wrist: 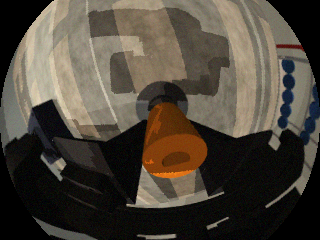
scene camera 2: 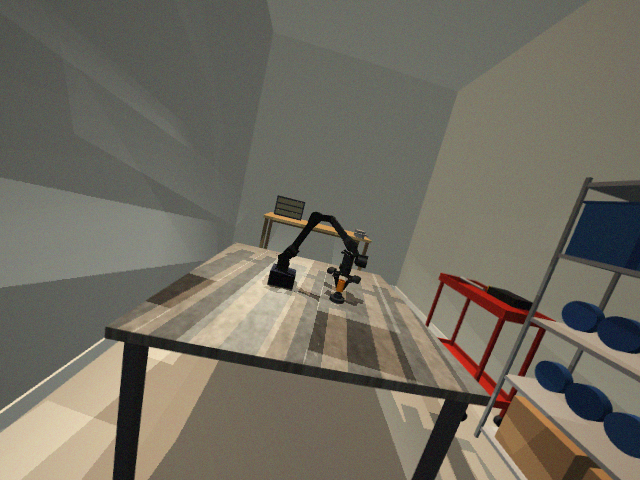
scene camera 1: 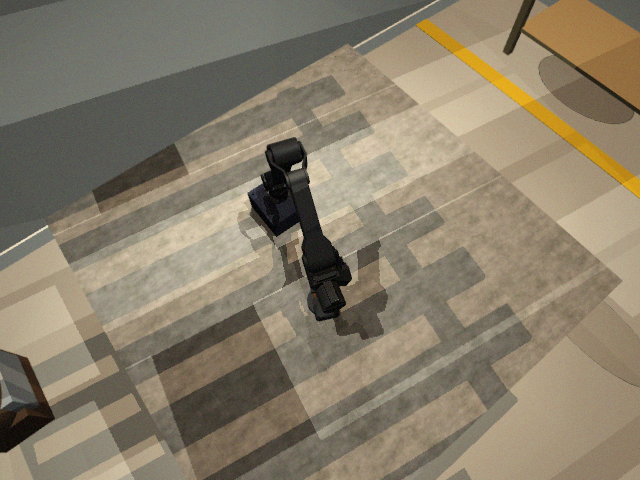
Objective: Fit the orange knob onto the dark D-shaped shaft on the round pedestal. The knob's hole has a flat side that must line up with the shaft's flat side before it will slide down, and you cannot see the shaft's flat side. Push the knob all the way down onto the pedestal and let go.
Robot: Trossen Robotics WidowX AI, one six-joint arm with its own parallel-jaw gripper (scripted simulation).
Scene:
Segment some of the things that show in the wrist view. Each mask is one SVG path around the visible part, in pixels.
My gripper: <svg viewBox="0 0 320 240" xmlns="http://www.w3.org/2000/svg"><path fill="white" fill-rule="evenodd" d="M5 160L28 212L65 231L87 233L97 240L147 240L141 237L147 235L176 237L148 240L267 240L300 199L299 189L293 187L271 207L265 208L265 204L275 201L296 183L303 171L305 149L303 140L291 129L281 131L280 145L275 151L268 144L272 129L232 137L189 120L207 144L207 157L199 171L211 199L172 208L127 207L136 205L147 120L108 141L53 137L57 152L67 164L60 173L60 181L41 160L44 148L40 139L29 133L8 148Z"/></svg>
An orange knob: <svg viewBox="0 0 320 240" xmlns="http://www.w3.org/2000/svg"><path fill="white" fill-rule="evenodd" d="M157 104L148 115L143 159L141 159L143 160L143 167L151 175L168 177L168 179L188 175L189 172L195 171L204 163L208 153L207 144L204 143L200 133L195 131L191 121L184 116L183 111L176 104Z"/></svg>

